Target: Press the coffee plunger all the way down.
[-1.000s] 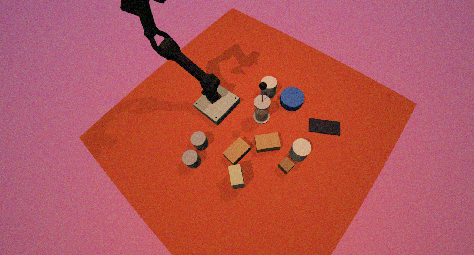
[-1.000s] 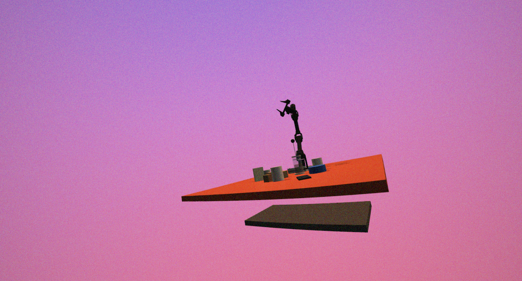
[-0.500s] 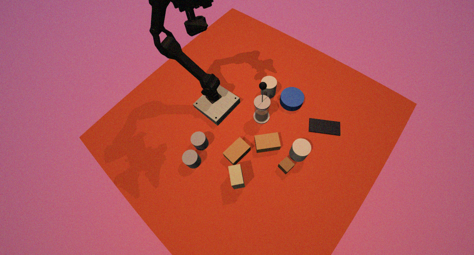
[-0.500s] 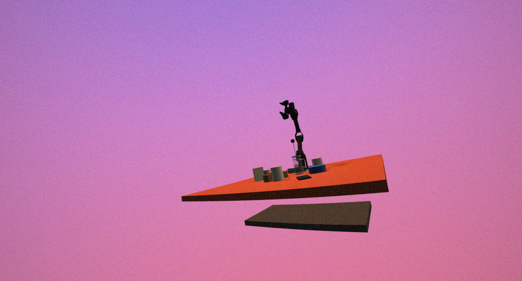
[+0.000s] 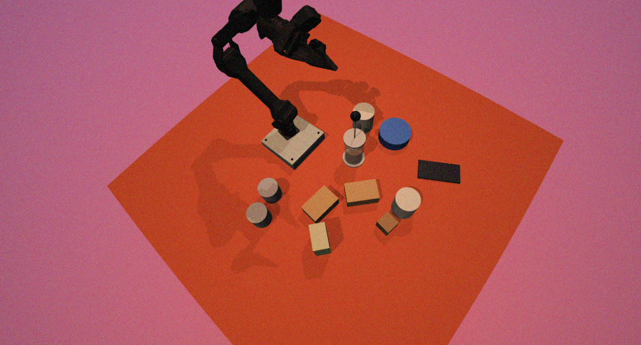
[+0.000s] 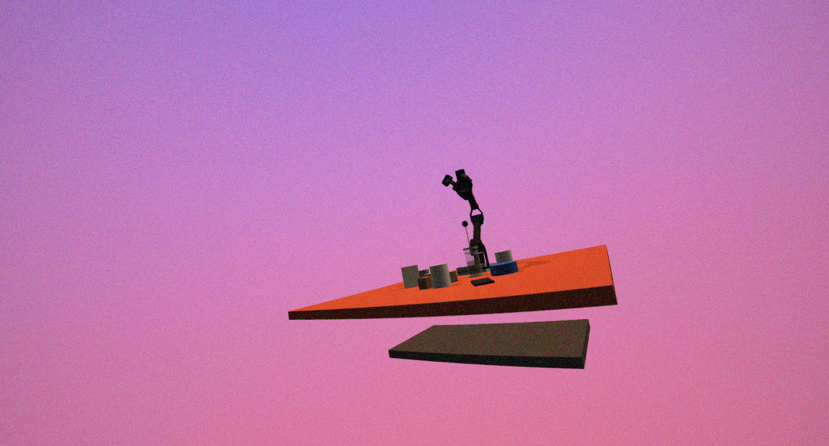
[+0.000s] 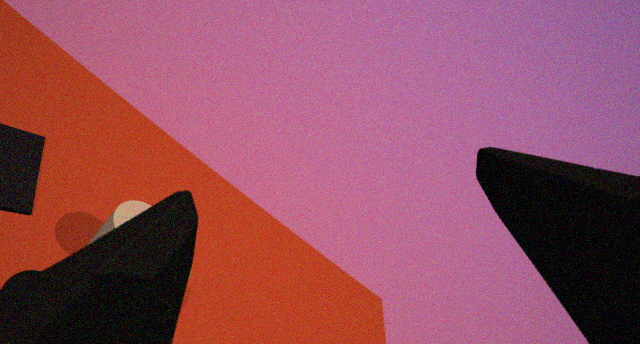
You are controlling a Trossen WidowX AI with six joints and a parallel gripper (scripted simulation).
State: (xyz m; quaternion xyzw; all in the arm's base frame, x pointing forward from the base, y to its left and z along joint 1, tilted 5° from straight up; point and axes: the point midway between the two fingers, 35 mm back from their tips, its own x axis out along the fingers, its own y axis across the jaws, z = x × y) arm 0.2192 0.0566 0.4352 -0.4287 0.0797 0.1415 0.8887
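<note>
Right now my gripper tip is 35 cm above the coffee press, 7 cm to the right of it and 2 cm short of it. From my gripper tip the other things lie so: blue disc 46 cm below, 23 cm to the left, 6 cm ahead; black flat slab 48 cm below, 28 cm ahead, 25 cm to the left.
</note>
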